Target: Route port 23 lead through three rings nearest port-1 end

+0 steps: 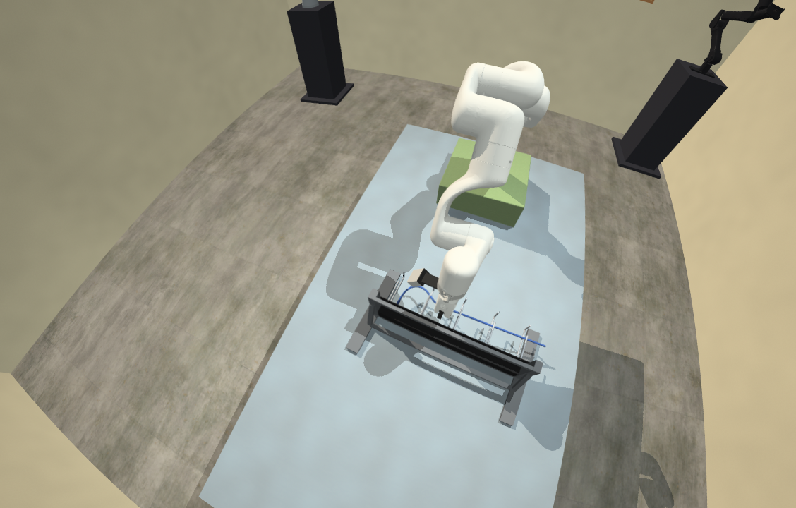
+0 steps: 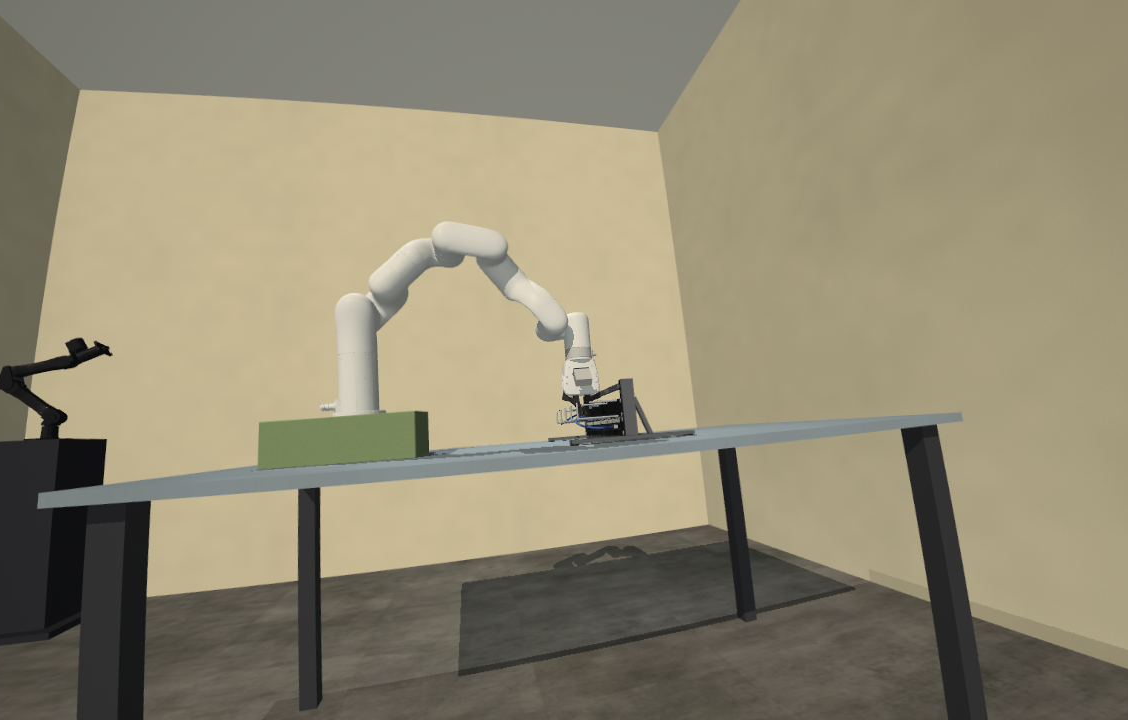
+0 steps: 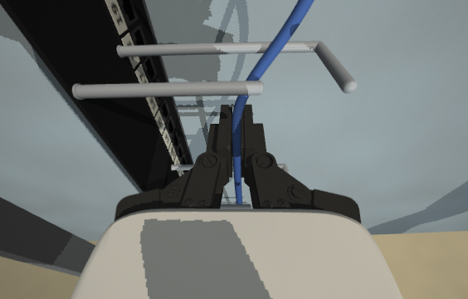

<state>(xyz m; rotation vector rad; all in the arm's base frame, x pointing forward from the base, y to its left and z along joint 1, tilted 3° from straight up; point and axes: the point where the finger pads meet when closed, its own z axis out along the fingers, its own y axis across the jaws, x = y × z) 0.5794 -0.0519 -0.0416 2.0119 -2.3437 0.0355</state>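
The patch panel rack is 8 cm ahead of my hand, 4 cm to the left of it and 1 cm below it.
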